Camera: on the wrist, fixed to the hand. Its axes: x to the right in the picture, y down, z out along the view.
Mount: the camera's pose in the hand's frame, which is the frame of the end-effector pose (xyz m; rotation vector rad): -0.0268 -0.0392 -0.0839 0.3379 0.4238 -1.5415
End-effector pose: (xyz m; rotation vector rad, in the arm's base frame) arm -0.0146 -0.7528 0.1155 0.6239 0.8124 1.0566
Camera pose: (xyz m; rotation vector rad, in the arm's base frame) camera -0.0710 -0.7868 0.0451 -0.0870 1.4604 -0.4016
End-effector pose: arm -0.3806 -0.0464 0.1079 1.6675 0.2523 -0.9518
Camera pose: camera -0.3840 0.0497 0.1009 -1.7822 -1.8872 1.7053
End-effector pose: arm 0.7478 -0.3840 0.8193 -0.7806 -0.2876 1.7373
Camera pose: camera 0.8342 -0.4130 0.7880 -0.3982 -0.1879 0.1405
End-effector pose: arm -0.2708 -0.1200 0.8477 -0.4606 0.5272 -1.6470
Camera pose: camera -0.3471 -0.0825 0.8022 0.1957 -0.0876 2.9762
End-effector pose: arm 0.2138 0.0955 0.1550 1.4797 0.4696 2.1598
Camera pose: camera 0.1510 0.1118 0.0837 0.3226 1.5188 1.0512
